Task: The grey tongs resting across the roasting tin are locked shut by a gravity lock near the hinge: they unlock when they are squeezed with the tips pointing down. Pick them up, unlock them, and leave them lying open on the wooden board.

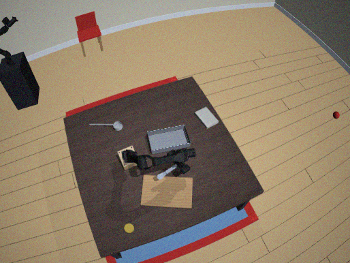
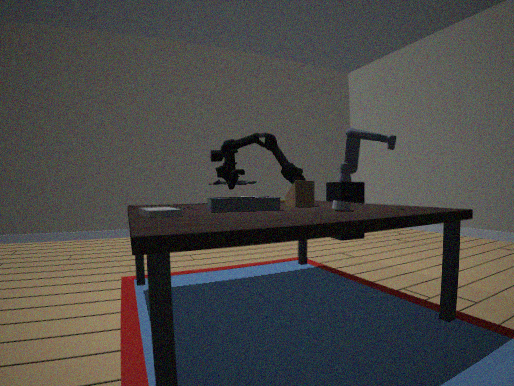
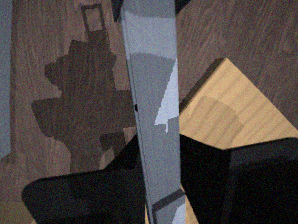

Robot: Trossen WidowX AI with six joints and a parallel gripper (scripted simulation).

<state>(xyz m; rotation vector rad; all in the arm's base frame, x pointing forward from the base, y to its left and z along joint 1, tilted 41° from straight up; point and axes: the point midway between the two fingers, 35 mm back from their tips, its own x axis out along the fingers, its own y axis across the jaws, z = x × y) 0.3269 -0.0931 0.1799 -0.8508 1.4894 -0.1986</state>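
Now: gripper tip 130 mm to the left of the wooden board, 120 mm past it and 90 mm above it. From my gripper tip the other things lie so: yellow disc (450 mm behind, 340 mm to the right, 80 mm below); then grey roasting tin (280 mm to the left, 60 mm below, 10 mm ahead); then white block (410 mm to the left, 380 mm ahead, 80 mm below).
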